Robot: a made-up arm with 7 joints.
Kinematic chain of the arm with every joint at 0, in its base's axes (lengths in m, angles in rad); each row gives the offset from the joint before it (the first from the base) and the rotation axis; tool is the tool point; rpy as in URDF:
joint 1: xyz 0 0 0.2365 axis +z
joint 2: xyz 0 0 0 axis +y
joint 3: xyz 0 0 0.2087 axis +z
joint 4: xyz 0.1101 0 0 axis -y
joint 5: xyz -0.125 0 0.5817 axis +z
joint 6: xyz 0 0 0 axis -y
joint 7: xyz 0.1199 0 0 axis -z
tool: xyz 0 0 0 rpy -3.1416 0 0
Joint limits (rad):
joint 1: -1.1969..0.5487
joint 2: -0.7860..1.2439
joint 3: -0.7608..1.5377
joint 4: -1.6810..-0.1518
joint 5: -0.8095..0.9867
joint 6: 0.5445..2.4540
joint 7: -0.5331..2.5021
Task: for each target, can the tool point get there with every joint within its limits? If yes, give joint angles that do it. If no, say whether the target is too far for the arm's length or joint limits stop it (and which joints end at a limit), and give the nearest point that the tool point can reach.
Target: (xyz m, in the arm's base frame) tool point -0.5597 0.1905 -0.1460
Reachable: no: joint limits stop it (at a limit: joint 1, joint 2, joint 3, joint 4, joint 5, joint 6) | nearest point -0.5571 0.5501 0.3393 | short by 0.604 m
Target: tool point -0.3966 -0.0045 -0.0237
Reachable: no: joint limits stop it (at a limit: joint 1, joint 2, joint 3, joint 4, joint 6) | nearest point -0.3817 -0.4980 -0.2111 | short by 0.528 m
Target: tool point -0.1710 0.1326 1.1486
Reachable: yes | joints -0.8373 -0.4542 -0.0718 -0.3777 0.5155 1.9743 0.7873
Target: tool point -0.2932 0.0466 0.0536
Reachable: no: joint limits stop it (at a limit: joint 1, joint 2, joint 3, joint 4, joint 6) | nearest point -0.3778 -0.4965 -0.2151 | short by 0.612 m
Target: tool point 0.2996 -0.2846 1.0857
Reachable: yes | joints -0.7843 0.1436 -0.0309 -0.4743 -0.5200 1.8960 0.1972
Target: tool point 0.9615 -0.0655 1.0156
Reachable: no: too far | nearest point 0.7377 -0.0503 0.8343 | short by 0.288 m
